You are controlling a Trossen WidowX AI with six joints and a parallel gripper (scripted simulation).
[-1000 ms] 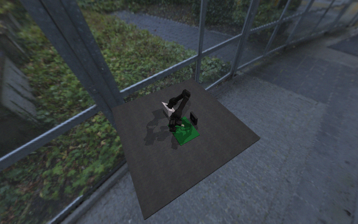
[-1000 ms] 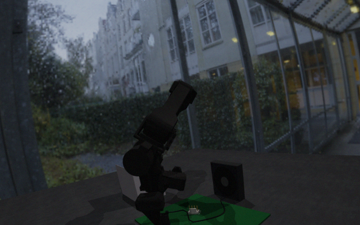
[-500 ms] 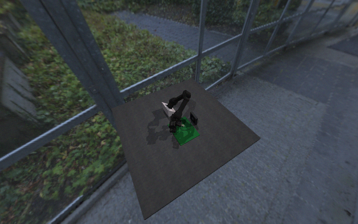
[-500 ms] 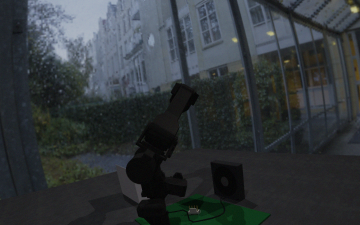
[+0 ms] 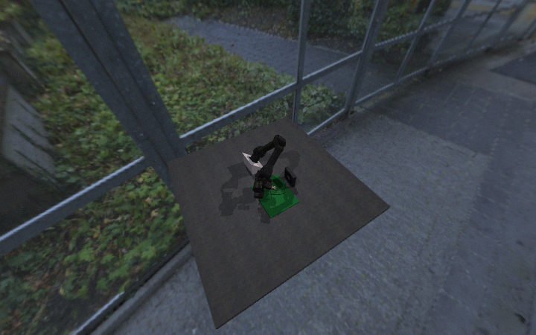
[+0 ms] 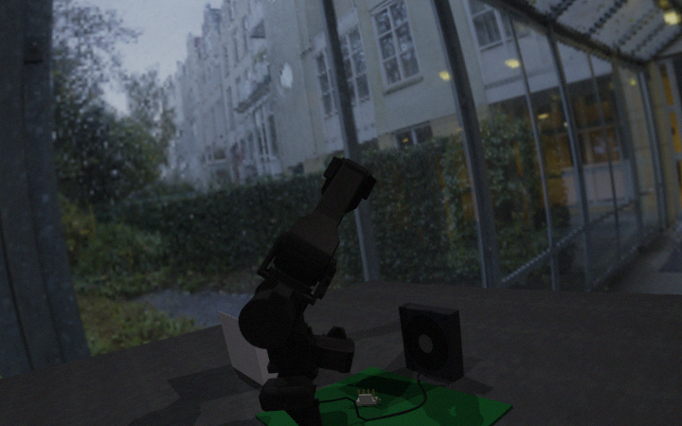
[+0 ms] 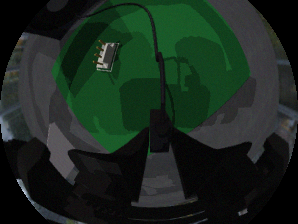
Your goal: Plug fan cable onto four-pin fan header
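My gripper tip is 20 mm short of the header, 110 mm to the right of it and 20 mm above it. Also, from my gripper tip: green board (60 mm ahead, 80 mm to the left, 30 mm below); then dark plug (10 mm to the left, 10 mm above); then black fan (40 mm ahead, 240 mm to the left, 40 mm above).
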